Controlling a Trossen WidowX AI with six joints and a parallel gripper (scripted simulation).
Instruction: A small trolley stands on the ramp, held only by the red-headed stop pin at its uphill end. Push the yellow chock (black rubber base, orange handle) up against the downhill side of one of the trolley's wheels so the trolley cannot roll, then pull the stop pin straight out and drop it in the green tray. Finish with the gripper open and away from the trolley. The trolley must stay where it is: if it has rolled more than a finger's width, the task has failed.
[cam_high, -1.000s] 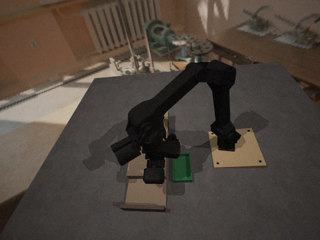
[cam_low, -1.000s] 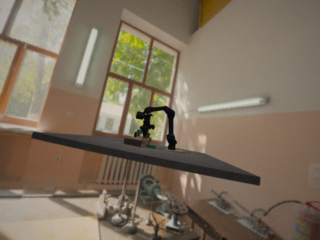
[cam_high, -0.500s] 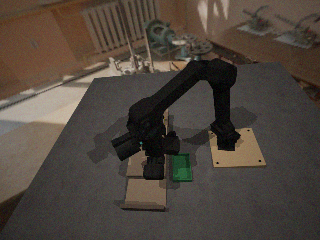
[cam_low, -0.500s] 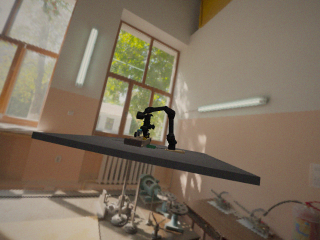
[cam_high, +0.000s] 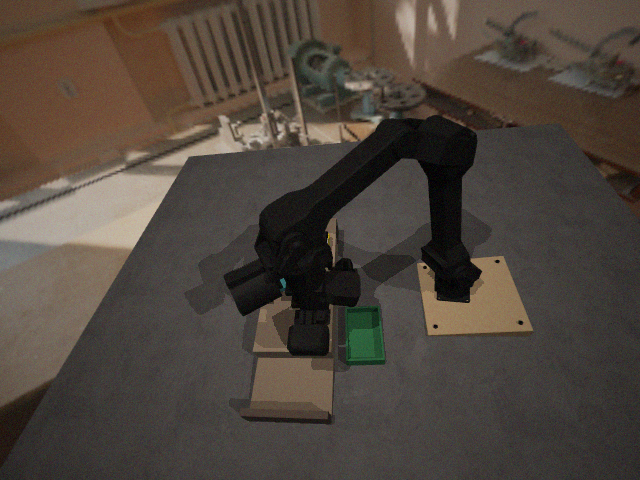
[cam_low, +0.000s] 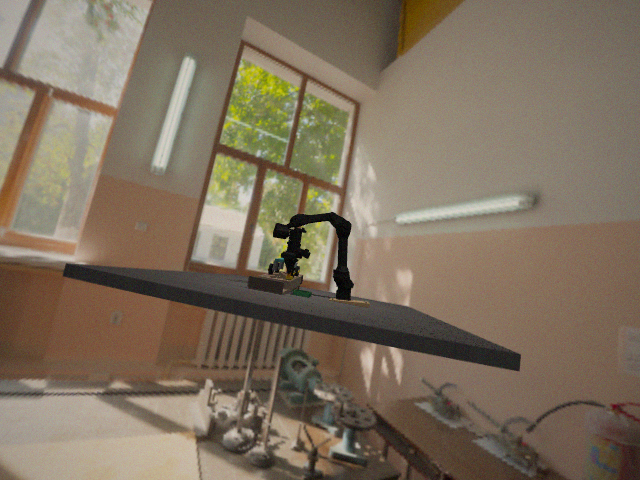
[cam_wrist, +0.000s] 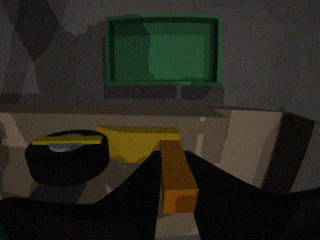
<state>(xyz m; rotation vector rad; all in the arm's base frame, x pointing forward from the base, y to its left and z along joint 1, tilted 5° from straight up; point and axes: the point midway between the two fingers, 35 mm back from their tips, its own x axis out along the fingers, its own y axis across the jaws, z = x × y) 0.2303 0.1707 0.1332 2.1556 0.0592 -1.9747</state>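
My gripper tip is now 10 mm short of the yellow chock, 20 mm to the left of it and 10 mm above it. Also, from my gripper tip: lower ramp piece 40 mm ahead, 100 mm to the left, 90 mm below; green tray 70 mm behind, 30 mm to the right, 100 mm below; trolley 80 mm ahead, 110 mm to the right, 20 mm above.
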